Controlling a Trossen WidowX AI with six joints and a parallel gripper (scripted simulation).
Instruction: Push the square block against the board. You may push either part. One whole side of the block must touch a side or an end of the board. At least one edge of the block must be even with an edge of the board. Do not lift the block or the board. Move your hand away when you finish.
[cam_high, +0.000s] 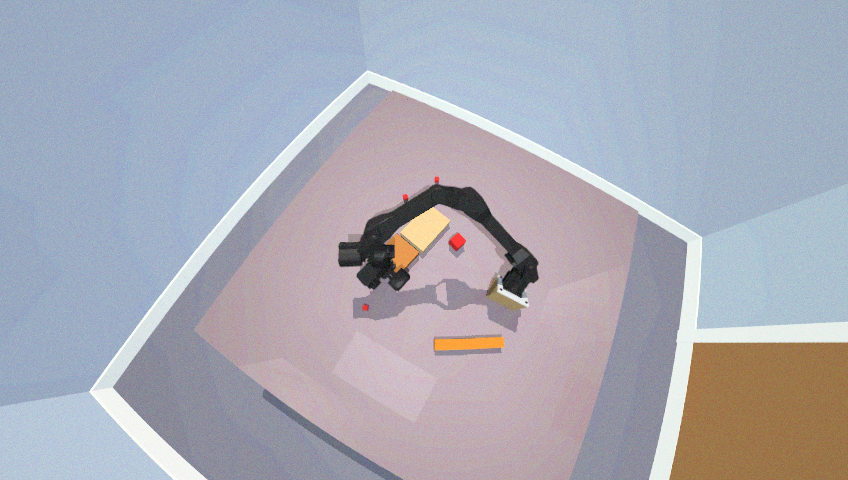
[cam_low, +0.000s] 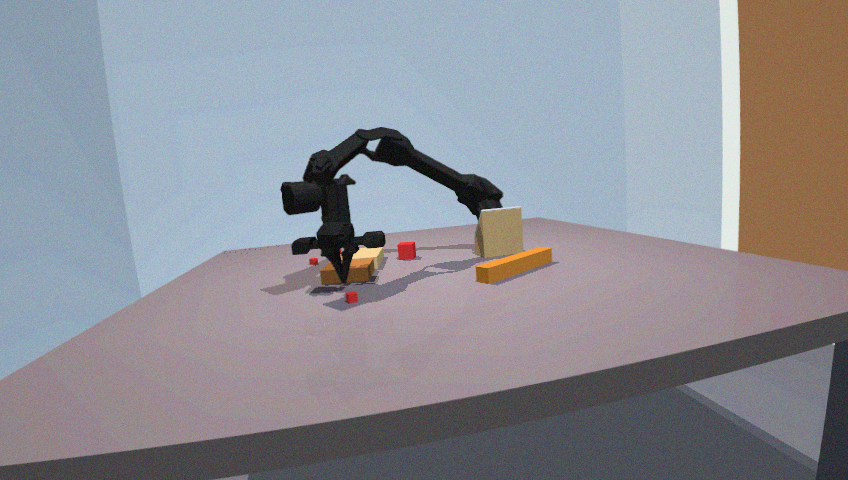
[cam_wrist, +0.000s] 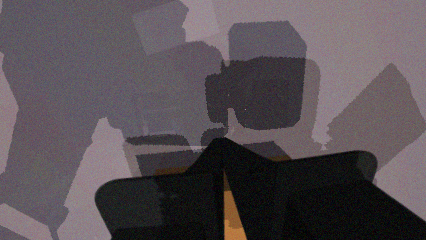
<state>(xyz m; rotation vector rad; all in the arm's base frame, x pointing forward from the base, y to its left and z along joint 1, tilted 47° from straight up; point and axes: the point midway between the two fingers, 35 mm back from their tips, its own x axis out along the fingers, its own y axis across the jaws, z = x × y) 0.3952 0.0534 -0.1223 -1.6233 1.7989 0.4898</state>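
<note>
Right now my gripper tip is 70 mm to the left of the orange square block, 10 mm below it and 10 mm past it. The rest, counted from my gripper tip: long orange board (350 mm behind, 80 mm to the left, 10 mm above); cream rectangular block (200 mm to the right, 50 mm behind, 10 mm above); red cube (210 mm to the right, 170 mm behind, 20 mm above).
</note>
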